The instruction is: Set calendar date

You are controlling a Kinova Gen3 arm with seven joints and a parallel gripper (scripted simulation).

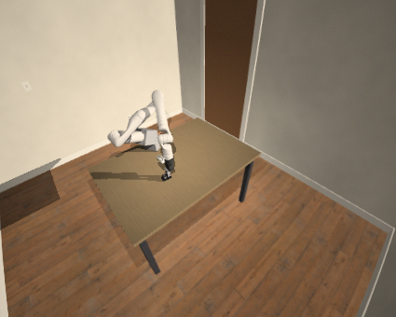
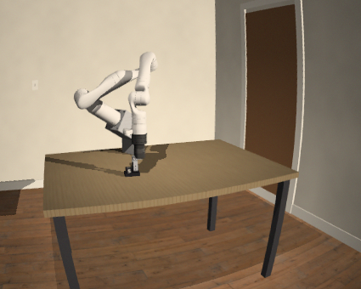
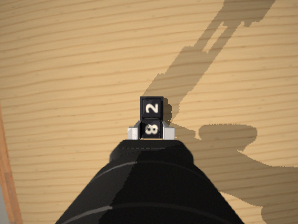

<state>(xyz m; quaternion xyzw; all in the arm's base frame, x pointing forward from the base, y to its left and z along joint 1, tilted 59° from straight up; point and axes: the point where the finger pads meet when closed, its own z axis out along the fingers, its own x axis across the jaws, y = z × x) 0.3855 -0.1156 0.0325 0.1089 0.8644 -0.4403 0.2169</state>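
My gripper is now 10 mm past the dark tray, 10 mm to the left of it and 40 mm above it. From my hand the other things lie so: dark cube (10 mm below).
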